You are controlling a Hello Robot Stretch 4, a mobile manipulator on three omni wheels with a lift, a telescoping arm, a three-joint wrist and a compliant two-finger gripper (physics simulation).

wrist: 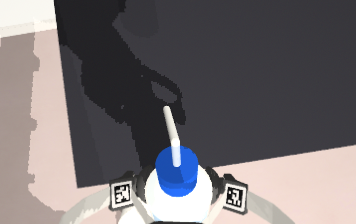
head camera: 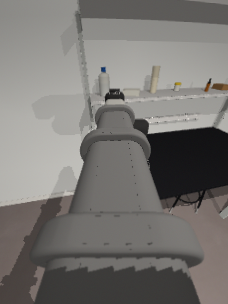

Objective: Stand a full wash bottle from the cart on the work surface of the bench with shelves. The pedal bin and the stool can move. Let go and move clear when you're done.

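Places are measured from the robot's base along level axes (x ahead, y left, z up), in centimetres.
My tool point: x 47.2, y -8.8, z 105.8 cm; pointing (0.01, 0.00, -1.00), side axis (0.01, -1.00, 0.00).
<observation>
For each thing: its top centre in the pictures, then the offset to it from my tool point. Level surfaces: height alone.
- bench at its surface level: dz -17.2 cm
- large blue-capped bottle at its top centre: (head camera: pixel 103 67) dx +57.9, dy +16.1, dz +46.3 cm
- pale box at its top centre: (head camera: pixel 131 89) dx +57.6, dy -3.8, dz +32.5 cm
- beige cylinder at its top centre: (head camera: pixel 156 65) dx +65.9, dy -22.2, dz +46.3 cm
- yellow-lidded jar at its top centre: (head camera: pixel 178 82) dx +71.9, dy -44.0, dz +34.5 cm
- brown bottle at its top centre: (head camera: pixel 210 78) dx +67.7, dy -67.2, dz +37.7 cm
My gripper (wrist: pixel 177 186) is shut on a white wash bottle (wrist: pixel 177 172) with a blue cap and a pale bent spout. The bottle is seen from above, between the two fingertips, and its base is hidden. The black work surface of the bench (head camera: pixel 192 155) (wrist: pixel 275 75) lies below and beyond it. In the wrist view the bottle overlaps the surface's near edge, close to its left corner. In the head camera view the extended arm hides the gripper's fingers and the held bottle. The cart does not show.
The bench's shelf (head camera: pixel 175 95) carries a large blue-capped bottle (head camera: pixel 104 84), a pale box (head camera: pixel 131 92), a beige cylinder (head camera: pixel 155 80), a yellow-lidded jar (head camera: pixel 177 87) and a brown bottle (head camera: pixel 208 86). Dark stool legs (head camera: pixel 200 200) show under the bench. A wall (head camera: pixel 40 120) stands left.
</observation>
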